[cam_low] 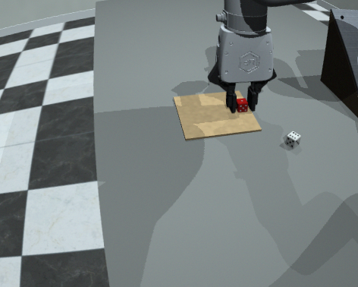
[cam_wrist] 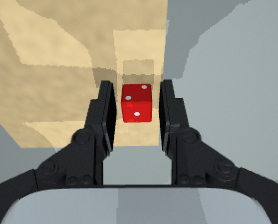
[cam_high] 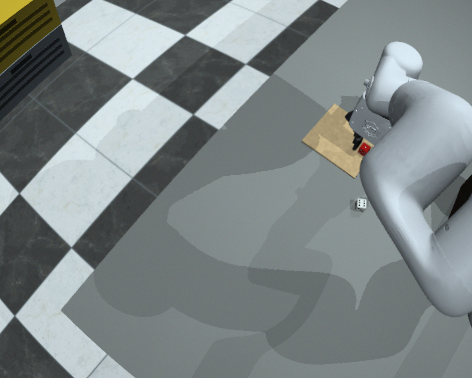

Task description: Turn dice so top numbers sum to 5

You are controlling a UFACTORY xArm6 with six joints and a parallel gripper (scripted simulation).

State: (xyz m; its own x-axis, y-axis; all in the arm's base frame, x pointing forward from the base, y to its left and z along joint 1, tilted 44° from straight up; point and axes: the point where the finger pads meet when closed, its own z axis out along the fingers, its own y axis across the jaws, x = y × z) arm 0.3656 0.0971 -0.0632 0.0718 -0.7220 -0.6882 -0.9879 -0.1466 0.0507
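Now: hand 1 cm above the red die. From my hand the other things lie so: white die: 11 cm to the left, 7 cm behind, 2 cm below; then tan mat: 5 cm ahead, 2 cm below; then black die: 11 cm to the right, 2 cm below, 1 cm ahead.
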